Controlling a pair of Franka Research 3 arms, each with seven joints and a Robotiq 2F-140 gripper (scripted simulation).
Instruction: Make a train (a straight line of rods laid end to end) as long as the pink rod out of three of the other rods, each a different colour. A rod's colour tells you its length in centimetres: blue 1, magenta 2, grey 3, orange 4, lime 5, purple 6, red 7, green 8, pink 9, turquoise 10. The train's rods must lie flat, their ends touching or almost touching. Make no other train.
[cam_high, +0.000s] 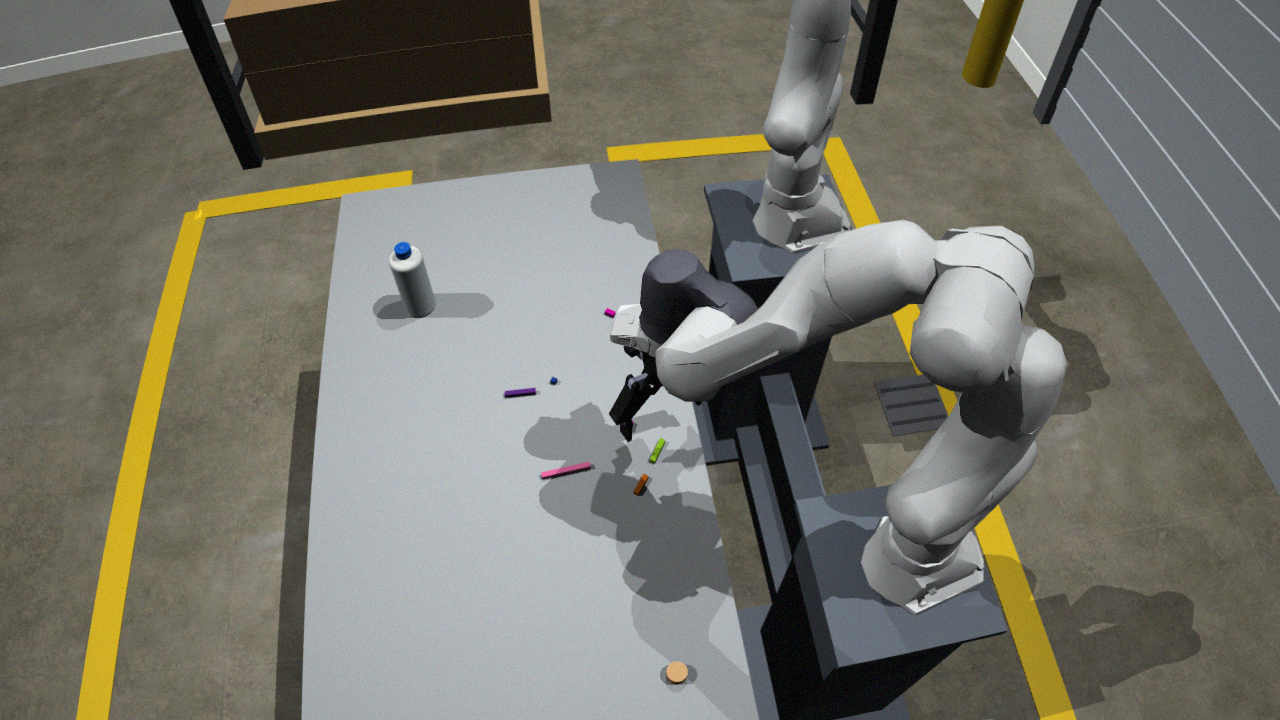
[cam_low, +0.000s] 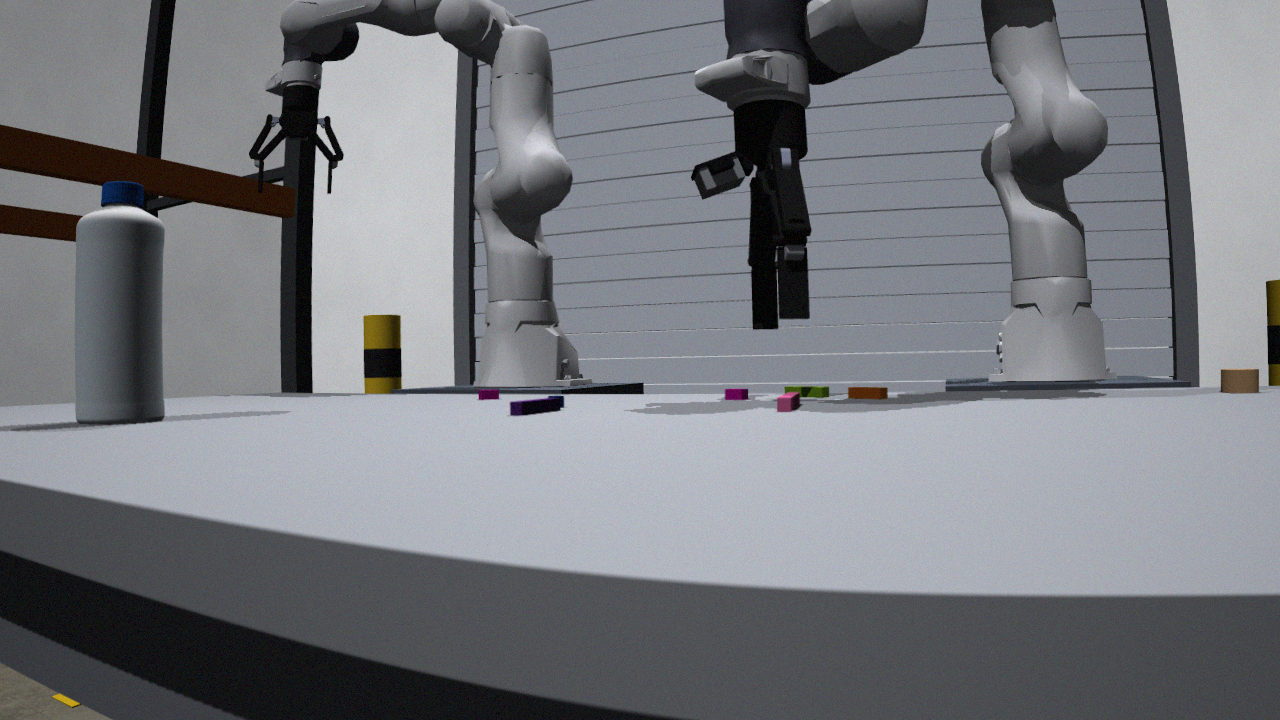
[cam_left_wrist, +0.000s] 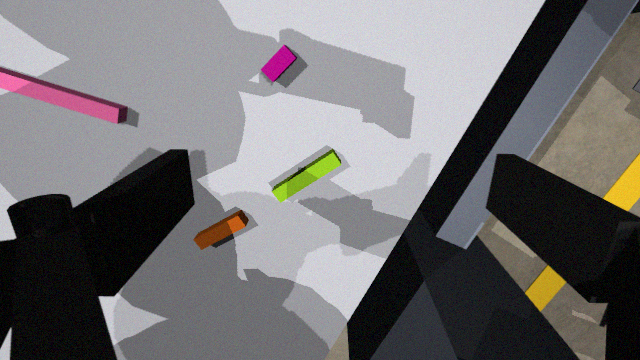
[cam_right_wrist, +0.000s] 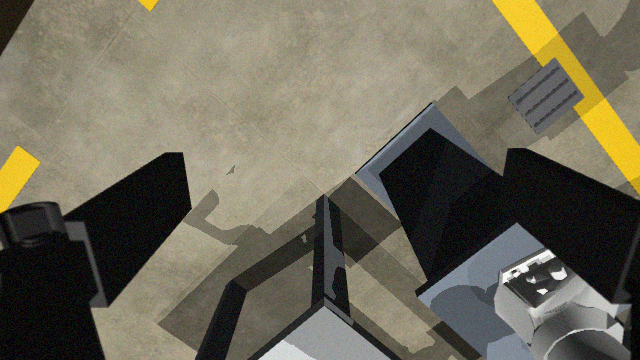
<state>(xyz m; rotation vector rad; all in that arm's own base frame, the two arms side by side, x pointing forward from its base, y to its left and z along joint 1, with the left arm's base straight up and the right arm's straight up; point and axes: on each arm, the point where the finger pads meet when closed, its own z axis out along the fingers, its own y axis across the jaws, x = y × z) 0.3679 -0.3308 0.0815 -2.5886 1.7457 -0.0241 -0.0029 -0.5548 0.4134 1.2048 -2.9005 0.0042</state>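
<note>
Now: left hand 1 cm short of the lime rod, 3 cm to the right of it and 8 cm above it. The rest, counted from my left hand: orange rod (5 cm ahead, 9 cm to the left, 8 cm below); blue rod (18 cm ahead, 15 cm to the right, 8 cm below); pink rod (18 cm ahead, 4 cm to the left, 8 cm below).
</note>
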